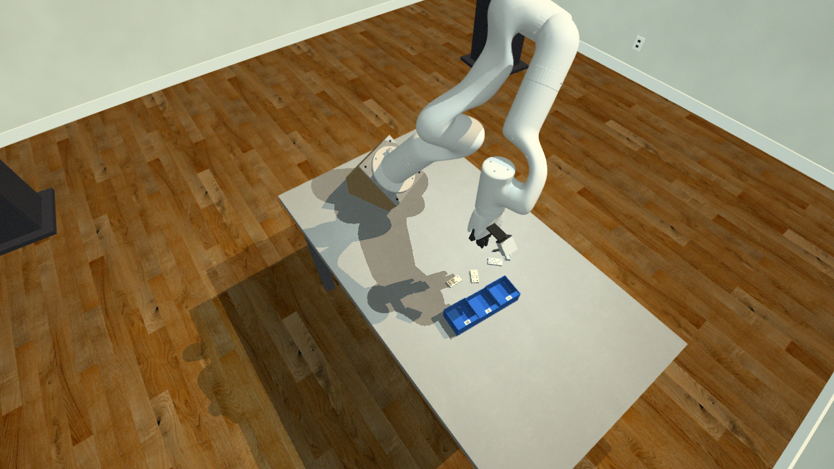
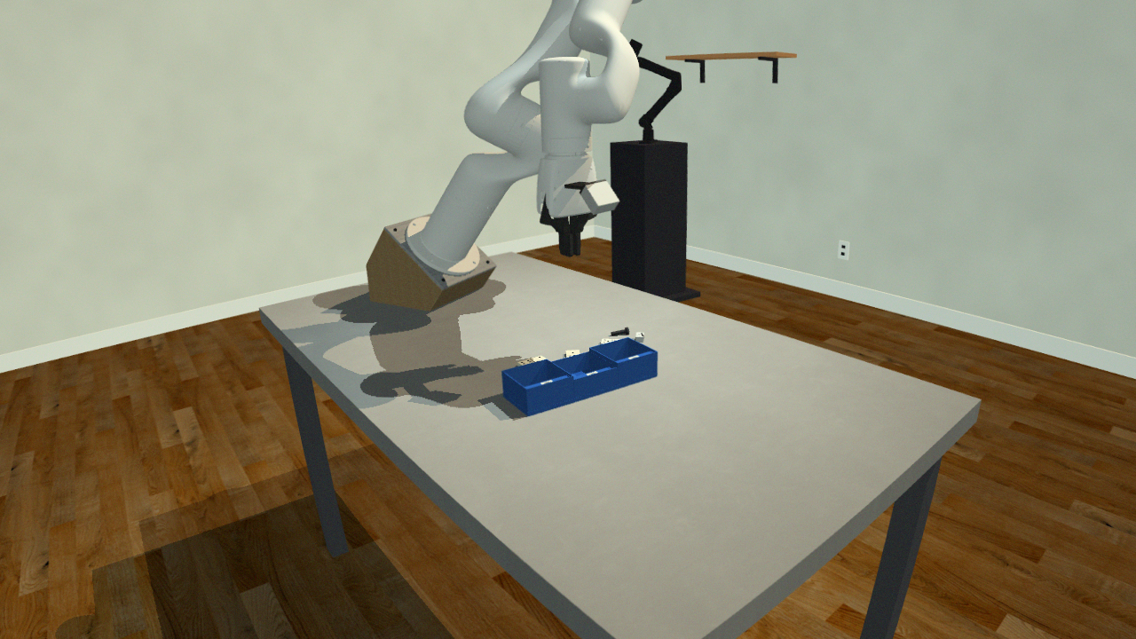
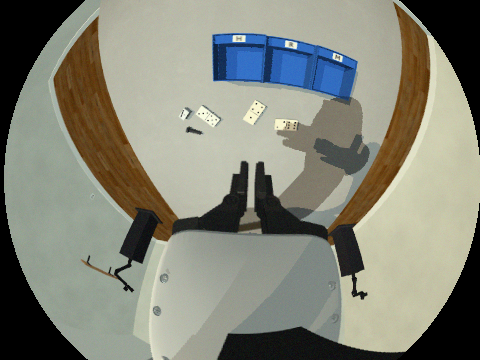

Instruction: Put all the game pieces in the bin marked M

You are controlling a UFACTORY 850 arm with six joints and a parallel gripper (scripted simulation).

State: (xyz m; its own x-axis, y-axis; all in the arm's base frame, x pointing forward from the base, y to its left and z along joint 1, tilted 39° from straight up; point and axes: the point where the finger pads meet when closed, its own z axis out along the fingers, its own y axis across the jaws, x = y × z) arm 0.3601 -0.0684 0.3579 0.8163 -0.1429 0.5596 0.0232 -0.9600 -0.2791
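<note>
Now: the blue three-part bin 110 mm ahead of my hand, 60 mm to the right of it and 190 mm below it. From my hand the other things lie so: white part (150 mm to the left, 210 mm below); then black bolt (40 mm behind, 140 mm to the left, 210 mm below); then white domino (10 mm behind, 100 mm to the left, 210 mm below).
</note>
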